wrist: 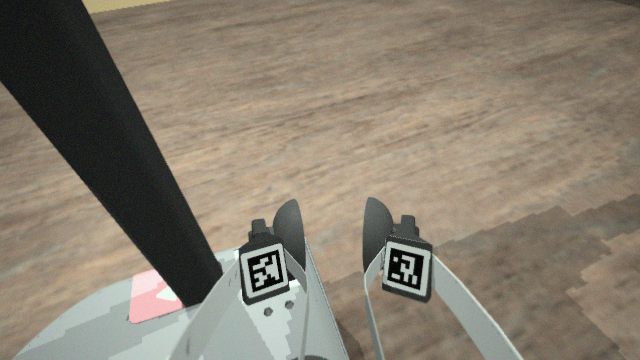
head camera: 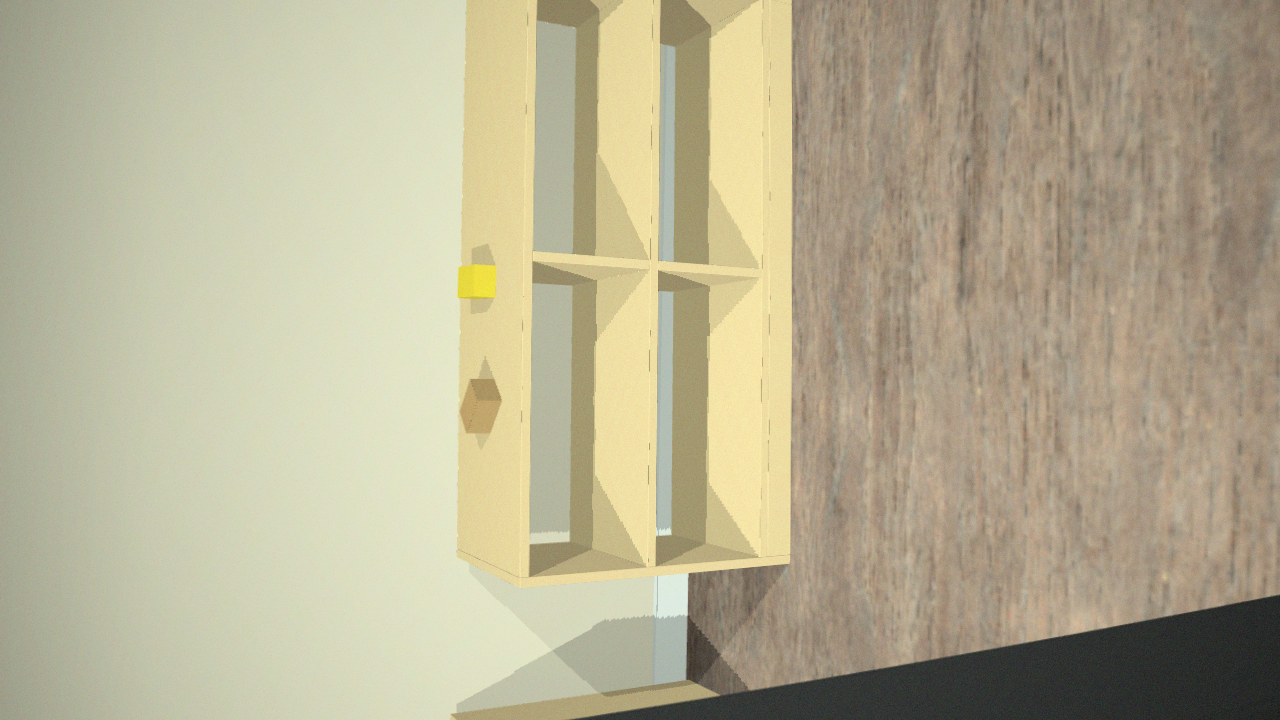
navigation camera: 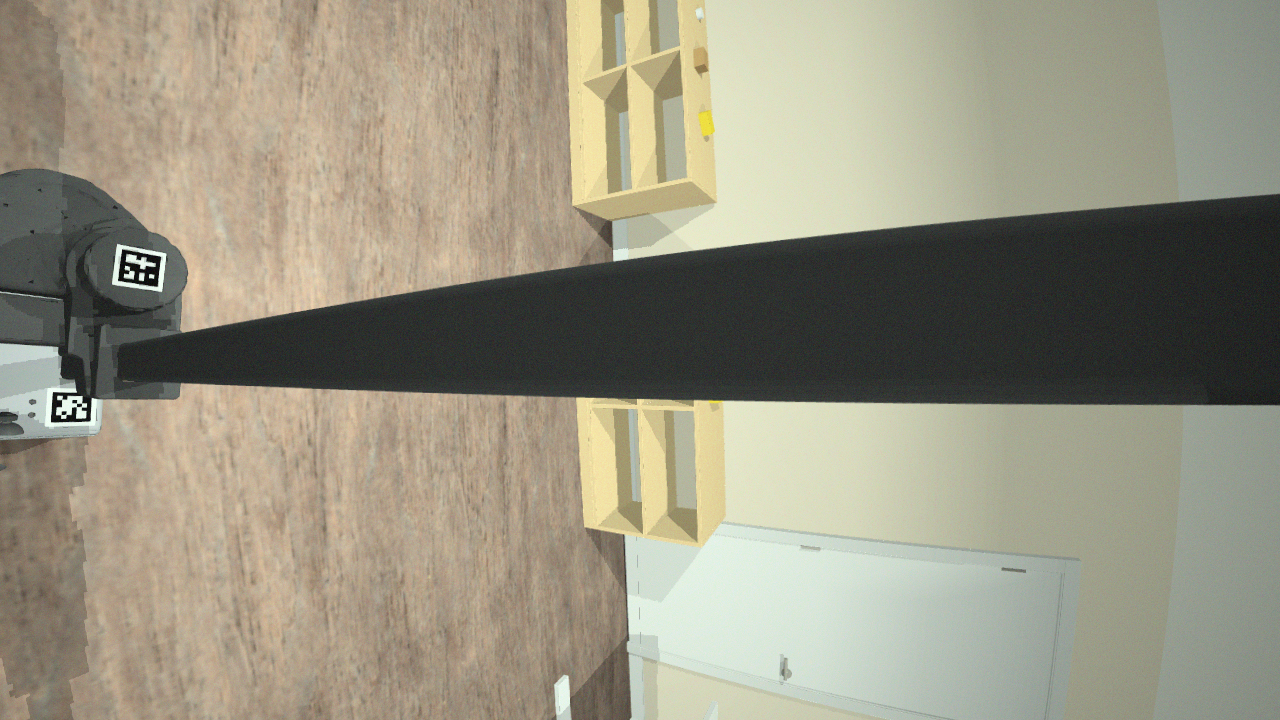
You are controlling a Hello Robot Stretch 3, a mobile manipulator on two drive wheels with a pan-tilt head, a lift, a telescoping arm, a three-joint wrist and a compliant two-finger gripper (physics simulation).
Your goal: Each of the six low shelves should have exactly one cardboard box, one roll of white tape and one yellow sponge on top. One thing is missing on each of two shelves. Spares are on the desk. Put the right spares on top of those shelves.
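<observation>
A low shelf (head camera: 622,402) has a yellow sponge (head camera: 477,281) and a cardboard box (head camera: 481,406) on top; no tape shows on the part in the head view. In the navigation view, one shelf (navigation camera: 632,98) bears a white tape roll (navigation camera: 700,13), a cardboard box (navigation camera: 700,60) and a yellow sponge (navigation camera: 706,123). Another shelf (navigation camera: 642,474) is partly behind the mast; a sliver of a yellow sponge (navigation camera: 716,406) shows on it. My gripper (wrist: 332,224) is open and empty above the robot's base. The desk's spares do not show.
The black mast (navigation camera: 716,326) (wrist: 100,125) crosses the navigation and wrist views. A corner of a further shelf (head camera: 626,696) shows at the bottom of the head view. A white door (navigation camera: 859,600) stands beyond the partly hidden shelf. A white bar (navigation camera: 562,694) shows at the bottom edge.
</observation>
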